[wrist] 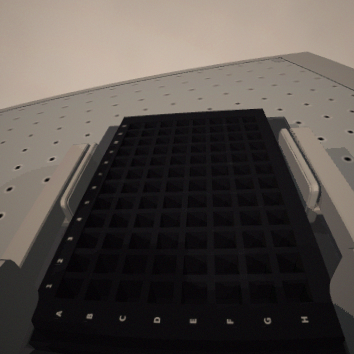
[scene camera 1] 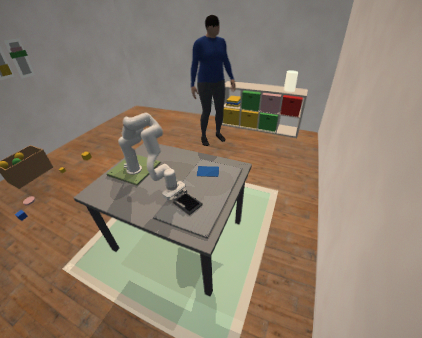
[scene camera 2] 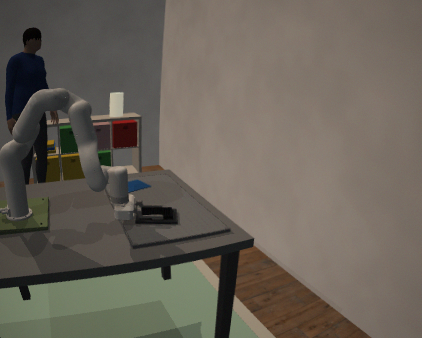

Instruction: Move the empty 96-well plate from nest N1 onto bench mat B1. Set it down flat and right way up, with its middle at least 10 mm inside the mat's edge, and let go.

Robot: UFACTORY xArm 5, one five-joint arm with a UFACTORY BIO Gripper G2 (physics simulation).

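Pixels of known places: hand, tool point: [wrist: 186, 177] [scene camera 1: 187, 201] [scene camera 2: 157, 212]; arm's base, link origin: [scene camera 1: 134, 169] [scene camera 2: 19, 214].
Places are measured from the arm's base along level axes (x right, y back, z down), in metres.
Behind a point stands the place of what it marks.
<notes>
The black 96-well plate [scene camera 1: 190, 201] {z -0.021, x 0.270, y -0.572 m} [scene camera 2: 159, 210] {z -0.017, x 0.261, y -0.570 m} [wrist: 186, 210] {z -0.019, x 0.262, y -0.534 m} lies flat and right way up in the dark nest [scene camera 1: 196, 208] {z -0.002, x 0.304, y -0.621 m} [scene camera 2: 171, 221] {z -0.005, x 0.350, y -0.572 m} [wrist: 106, 136] {z -0.005, x 0.252, y -0.635 m}. Its wells look empty, and its lettered end faces the wrist camera. My gripper [scene camera 1: 184, 198] {z -0.017, x 0.272, y -0.554 m} [scene camera 2: 151, 213] {z -0.017, x 0.272, y -0.554 m} [wrist: 191, 175] {z -0.017, x 0.272, y -0.554 m} is low over the nest, with one finger along each long side of the plate. Its pads are drawn in against the sides, shut on the plate. The blue bench mat [scene camera 1: 208, 171] {z 0.004, x -0.096, y -0.608 m} [scene camera 2: 139, 186] {z 0.004, x -0.075, y -0.642 m} lies flat farther back on the grey board.
The nest stands on a thin grey perforated board [scene camera 1: 220, 192] {z 0.006, x 0.121, y -0.745 m} [scene camera 2: 192, 226] {z 0.006, x 0.406, y -0.629 m} [wrist: 235, 90] {z 0.006, x 0.381, y -0.673 m} on the dark table [scene camera 1: 110, 200] {z 0.019, x 0.343, y 0.008 m} [scene camera 2: 75, 255] {z 0.019, x 0.382, y -0.166 m}. The arm's base stands on a green plate [scene camera 1: 119, 172] {z -0.002, x 0.060, y 0.104 m} [scene camera 2: 41, 215] {z 0.003, x 0.041, y -0.100 m}. A person [scene camera 1: 212, 65] [scene camera 2: 27, 85] stands behind the table.
</notes>
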